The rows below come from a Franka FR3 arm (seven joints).
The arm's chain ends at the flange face. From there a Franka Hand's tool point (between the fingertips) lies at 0.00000 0.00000 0.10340 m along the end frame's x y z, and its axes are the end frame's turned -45 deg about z.
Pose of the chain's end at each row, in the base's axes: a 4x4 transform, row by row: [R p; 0 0 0 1], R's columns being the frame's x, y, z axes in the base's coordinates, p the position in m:
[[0.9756 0.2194 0.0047 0.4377], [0.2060 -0.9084 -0.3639 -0.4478], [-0.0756 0.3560 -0.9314 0.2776], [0 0 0 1]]
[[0.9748 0.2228 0.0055 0.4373], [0.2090 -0.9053 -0.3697 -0.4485], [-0.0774 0.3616 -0.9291 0.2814], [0 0 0 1]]
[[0.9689 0.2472 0.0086 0.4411], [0.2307 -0.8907 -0.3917 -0.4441], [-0.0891 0.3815 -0.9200 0.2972], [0 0 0 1]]
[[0.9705 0.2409 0.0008 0.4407], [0.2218 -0.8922 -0.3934 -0.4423], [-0.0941 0.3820 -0.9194 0.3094], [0 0 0 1]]
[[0.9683 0.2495 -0.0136 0.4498], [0.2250 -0.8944 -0.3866 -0.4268], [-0.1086 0.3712 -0.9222 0.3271], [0 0 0 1]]
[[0.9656 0.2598 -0.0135 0.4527], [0.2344 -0.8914 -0.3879 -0.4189], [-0.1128 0.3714 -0.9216 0.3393], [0 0 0 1]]
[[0.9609 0.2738 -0.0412 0.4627], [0.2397 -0.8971 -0.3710 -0.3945], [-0.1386 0.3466 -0.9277 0.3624], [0 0 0 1]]
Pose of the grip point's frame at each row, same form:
[[0.5347 0.8450 0.0047 0.4382], [0.7880 -0.4967 -0.3639 -0.4854], [-0.3052 0.1983 -0.9314 0.1813], [0 0 0 1]]
[[0.5317 0.8468 0.0055 0.4379], [0.7879 -0.4924 -0.3697 -0.4867], [-0.3104 0.2010 -0.9291 0.1853], [0 0 0 1]]
[[0.5103 0.8599 0.0086 0.4420], [0.7929 -0.4667 -0.3917 -0.4846], [-0.3328 0.2068 -0.9200 0.2021], [0 0 0 1]]
[[0.5159 0.8566 0.0008 0.4408], [0.7877 -0.4740 -0.3934 -0.4830], [-0.3367 0.2036 -0.9194 0.2143], [0 0 0 1]]
[[0.5083 0.8611 -0.0136 0.4484], [0.7915 -0.4733 -0.3866 -0.4668], [-0.3393 0.1857 -0.9222 0.2317], [0 0 0 1]]
[[0.4991 0.8665 -0.0135 0.4513], [0.7961 -0.4646 -0.3879 -0.4590], [-0.3424 0.1829 -0.9216 0.2440], [0 0 0 1]]
[[0.4859 0.8731 -0.0412 0.4584], [0.8038 -0.4649 -0.3710 -0.4329], [-0.3431 0.1471 -0.9277 0.2665], [0 0 0 1]]

